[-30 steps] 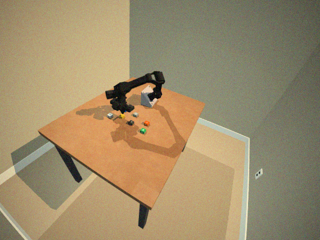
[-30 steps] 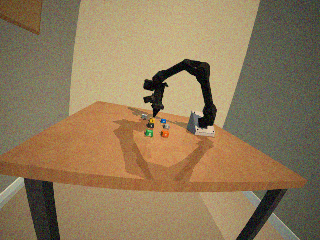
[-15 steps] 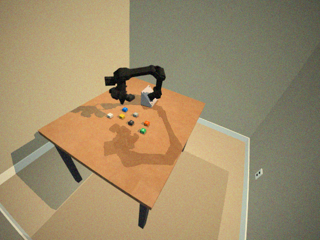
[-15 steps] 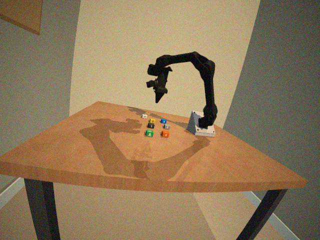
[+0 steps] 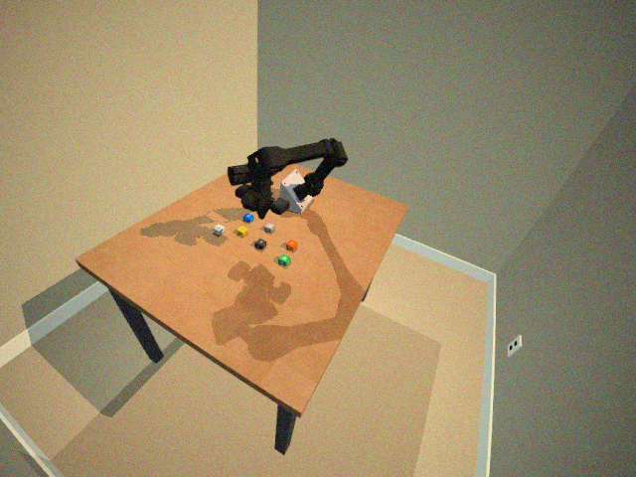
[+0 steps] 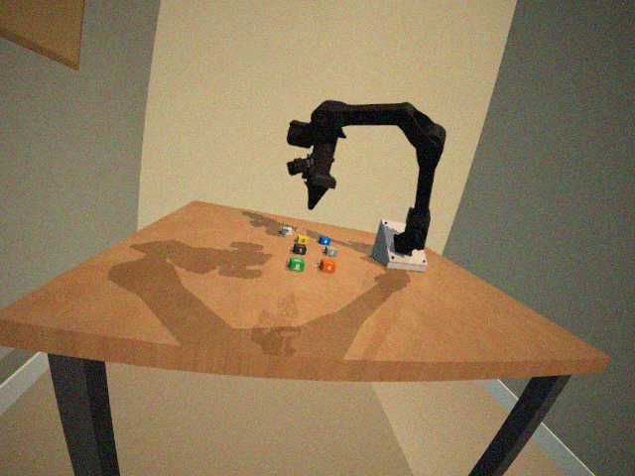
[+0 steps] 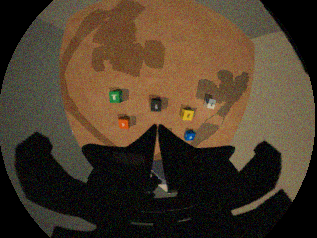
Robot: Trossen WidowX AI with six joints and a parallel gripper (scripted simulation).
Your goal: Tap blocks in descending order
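Right now the black block is 12 cm below my gripper tip. Also, from my gripper tip: yellow block: 2 cm behind, 10 cm to the right, 12 cm below; then orange block: 6 cm behind, 10 cm to the left, 12 cm below; then grey block: 10 cm behind, 3 cm to the right, 12 cm below.
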